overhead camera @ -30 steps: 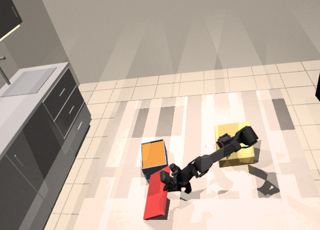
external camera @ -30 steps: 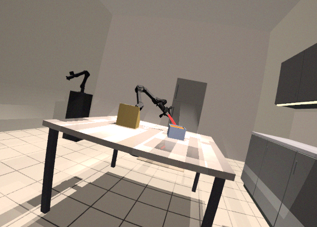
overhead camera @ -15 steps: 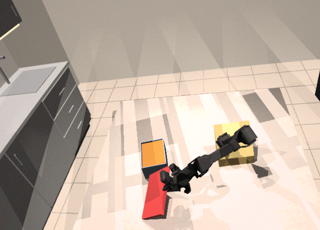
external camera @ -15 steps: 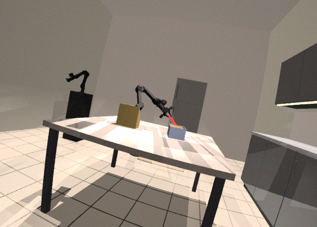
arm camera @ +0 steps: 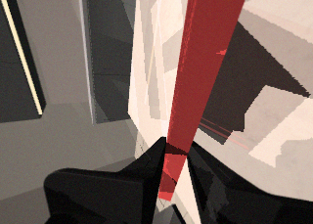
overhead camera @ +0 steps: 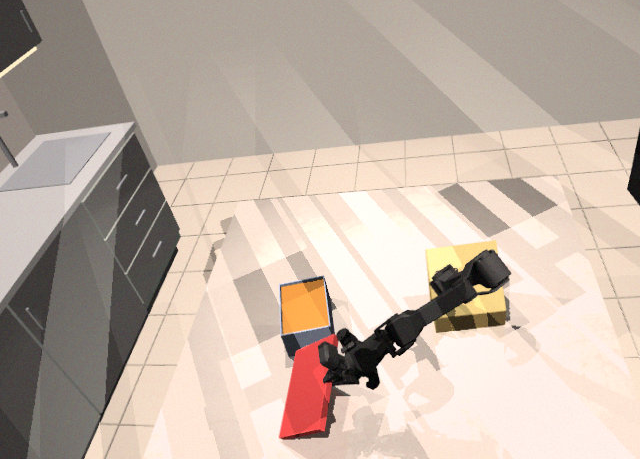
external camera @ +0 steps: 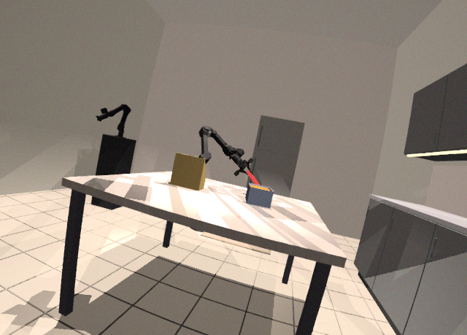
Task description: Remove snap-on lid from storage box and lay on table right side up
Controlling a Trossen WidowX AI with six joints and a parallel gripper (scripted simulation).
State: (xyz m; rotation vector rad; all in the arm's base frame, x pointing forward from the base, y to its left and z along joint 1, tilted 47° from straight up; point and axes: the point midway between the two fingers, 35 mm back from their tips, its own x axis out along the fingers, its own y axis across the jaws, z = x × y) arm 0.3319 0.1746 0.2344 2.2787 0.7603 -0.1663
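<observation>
My gripper tip is now 60 mm short of the red lid, 50 mm above it and 30 mm to the left of it. From my gripper tip the other things lie so: storage box 310 mm to the right, 90 mm below, 80 mm ahead.
</observation>
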